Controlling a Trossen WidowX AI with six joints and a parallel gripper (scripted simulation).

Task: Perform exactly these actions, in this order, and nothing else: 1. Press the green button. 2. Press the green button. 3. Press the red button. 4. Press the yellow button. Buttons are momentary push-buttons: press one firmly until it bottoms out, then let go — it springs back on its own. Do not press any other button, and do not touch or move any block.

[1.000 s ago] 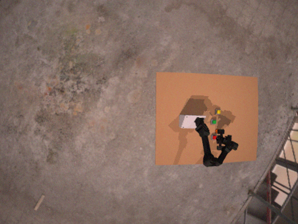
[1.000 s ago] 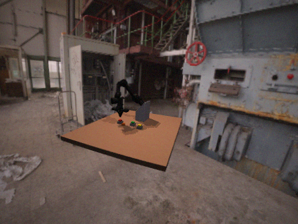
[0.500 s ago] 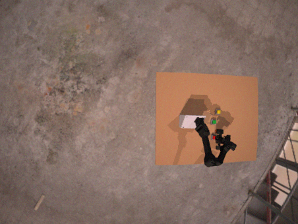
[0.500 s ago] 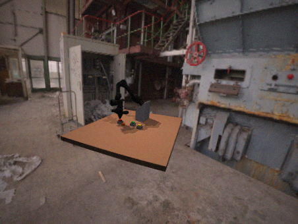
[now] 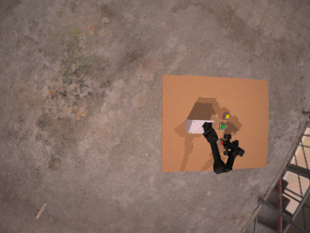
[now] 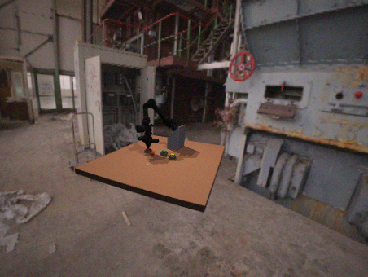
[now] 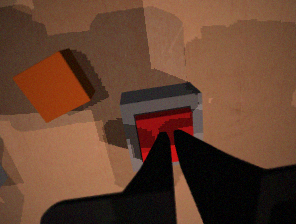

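My gripper tip is 10 mm above the red button. Also, from my gripper tip: yellow button: 260 mm to the left; green button: 30 mm behind, 150 mm to the left.
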